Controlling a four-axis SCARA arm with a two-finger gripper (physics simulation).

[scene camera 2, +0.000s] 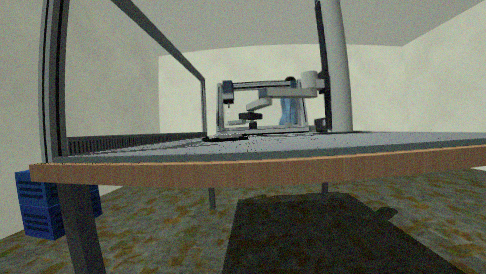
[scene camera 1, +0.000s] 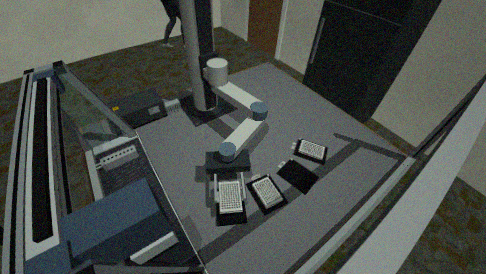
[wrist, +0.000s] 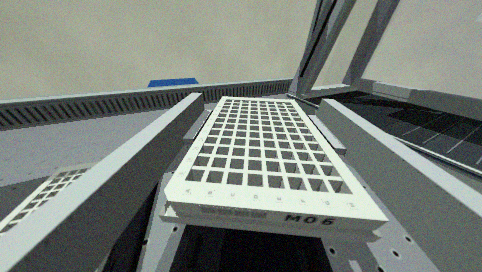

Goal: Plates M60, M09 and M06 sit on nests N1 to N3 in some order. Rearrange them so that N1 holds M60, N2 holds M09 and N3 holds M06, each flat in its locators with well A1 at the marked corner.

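Frame: origin at the arm's base, x ahead, y left, z up, level; metres.
Seen in the pictures: gripper, fingertip midpoint: [scene camera 2: 232,122] [scene camera 1: 230,200] [wrist: 259,107]; arm's base at its link origin: [scene camera 1: 206,106].
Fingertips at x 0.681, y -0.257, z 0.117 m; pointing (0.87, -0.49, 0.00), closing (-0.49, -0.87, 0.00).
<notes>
Pixels of each thing's top centre, then the offset from my fingertips to it. "spot": a spot on its surface instead.
- plate M06 at its top centre: [wrist: 260,124] [scene camera 1: 230,195] dx -0.021, dy +0.011, dz -0.005 m
- leftmost black nest at its top centre: [wrist: 252,189] [scene camera 1: 230,204] dx -0.021, dy +0.012, dz -0.086 m
- second white plate at its top centre: [wrist: 64,210] [scene camera 1: 267,191] dx +0.024, dy +0.176, dz -0.078 m
- neighbouring nest at a spot on its surface: [scene camera 1: 284,202] spot: dx +0.103, dy +0.209, dz -0.092 m
- third nest at its top centre: [scene camera 1: 298,174] dx +0.038, dy +0.361, dz -0.088 m
- third white plate at its top centre: [scene camera 2: 225,134] [scene camera 1: 312,148] dx -0.028, dy +0.531, dz -0.078 m
- far right nest at a spot on its surface: [scene camera 1: 320,161] spot: dx +0.049, dy +0.513, dz -0.091 m
- framed machine with a blue block, surface spot: [scene camera 1: 112,207] spot: dx +0.046, dy -0.278, dz +0.384 m
- dark box at a spot on its surface: [scene camera 1: 145,107] spot: dx -0.718, dy -0.097, dz +0.008 m
My gripper [scene camera 1: 230,197] [wrist: 259,107] is shut on plate M06 [scene camera 1: 230,194] [wrist: 265,197], a white gridded plate with its label facing the wrist camera. It holds the plate level over the leftmost black nest [scene camera 1: 231,219] in scene camera 1; the gap is hard to judge. A second white plate [scene camera 1: 267,192] [wrist: 50,192] sits on the neighbouring nest [scene camera 1: 284,202]. The third nest [scene camera 1: 298,176] is bare. A third white plate [scene camera 1: 313,149] sits on the far right nest [scene camera 1: 320,161]. The labels of these two plates and the nest numbers cannot be read.
The arm's column [scene camera 1: 197,60] [scene camera 2: 337,65] stands at the back of the grey table. A framed machine with a blue block [scene camera 1: 112,207] stands left of the nests. A dark box [scene camera 1: 145,107] lies near the column. A raised pale edge [scene camera 1: 380,190] borders the right side.
</notes>
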